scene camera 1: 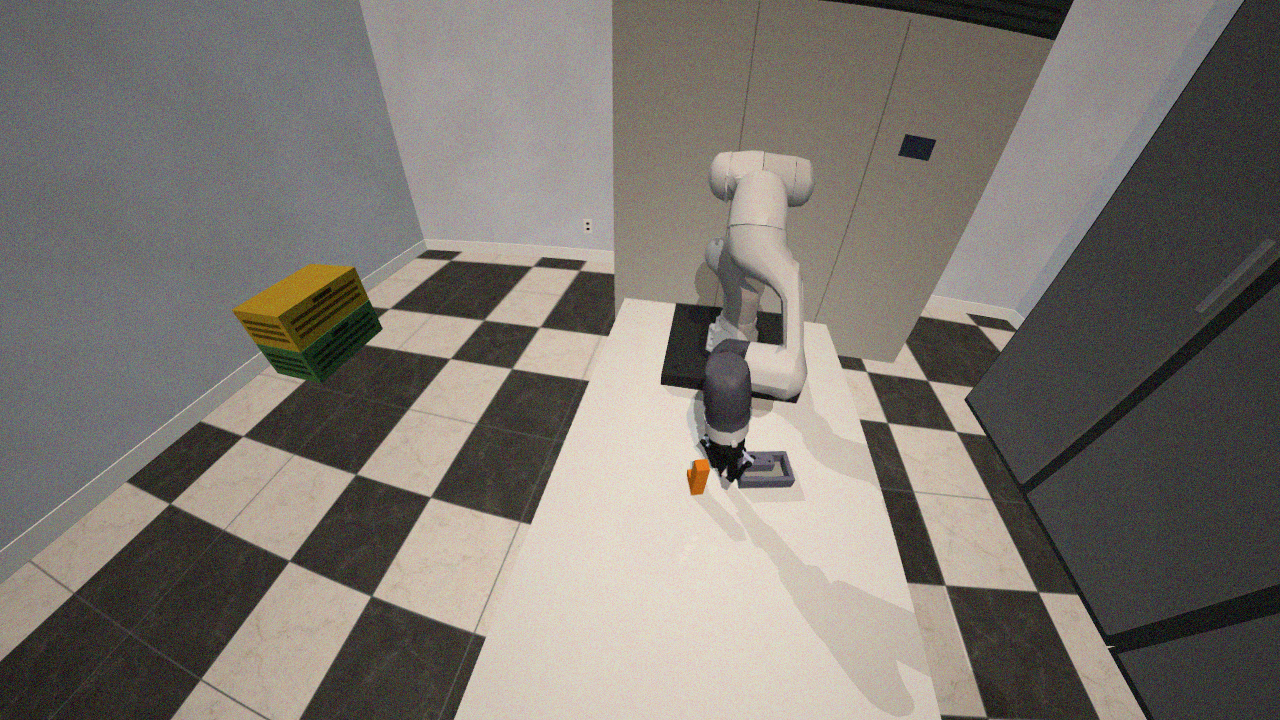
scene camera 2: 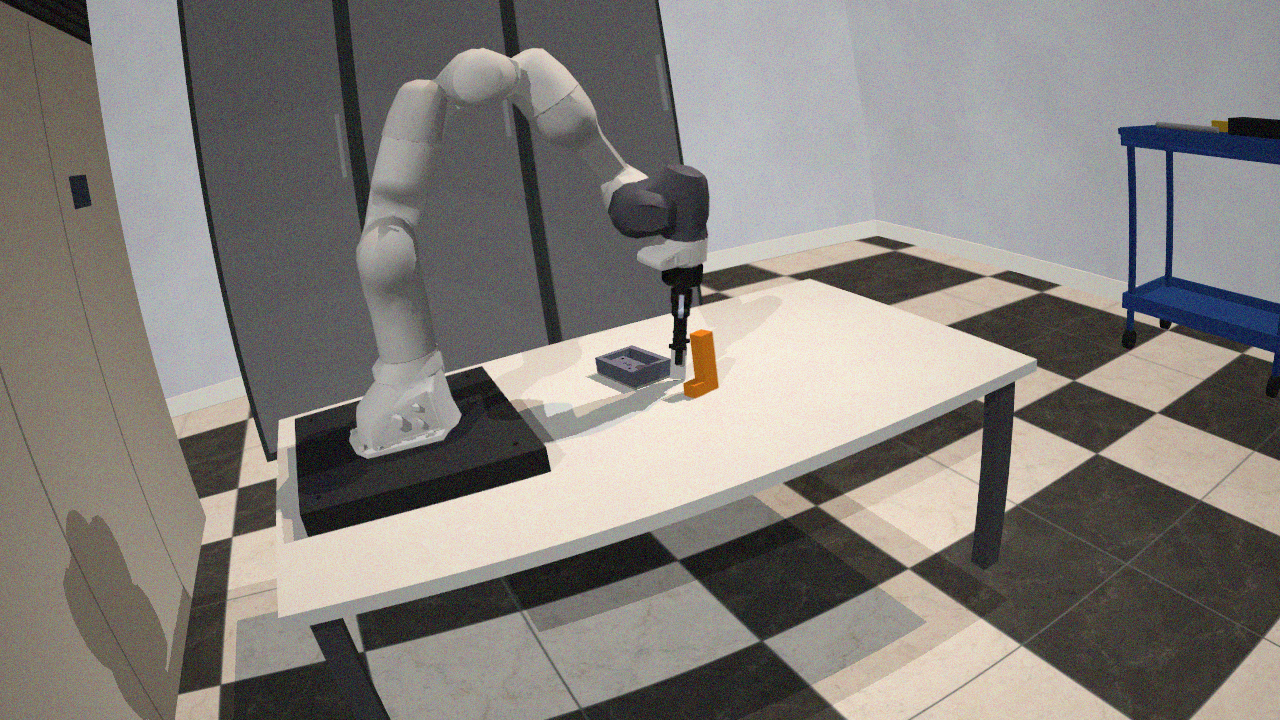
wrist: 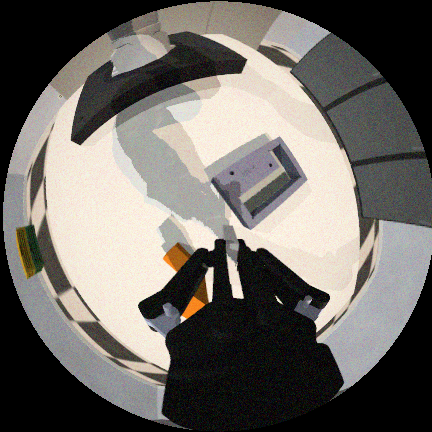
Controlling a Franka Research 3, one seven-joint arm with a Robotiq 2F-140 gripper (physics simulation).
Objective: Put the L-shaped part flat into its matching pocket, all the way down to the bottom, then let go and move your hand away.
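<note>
The orange L-shaped part (scene camera 1: 698, 477) (scene camera 2: 705, 362) (wrist: 196, 305) stands upright on the table (scene camera 1: 626, 608) (scene camera 2: 850, 376), its long leg up and its short leg along the table top. The grey pocket block (scene camera 1: 767, 484) (scene camera 2: 617, 370) (wrist: 275, 206) lies on the table, its recess facing up. My gripper (scene camera 1: 739, 470) (scene camera 2: 678, 367) (wrist: 226, 233) is shut with nothing between its fingers. It points down, low over the table, between the part and the block. In the wrist view a gripper finger hides some of the part.
The arm stands on a black base plate (scene camera 2: 501, 429) (wrist: 150, 85) at one end of the table. Yellow and green crates (scene camera 1: 304, 313) (wrist: 29, 251) are off to one side. A blue cart (scene camera 2: 1199, 308) stands beyond the table.
</note>
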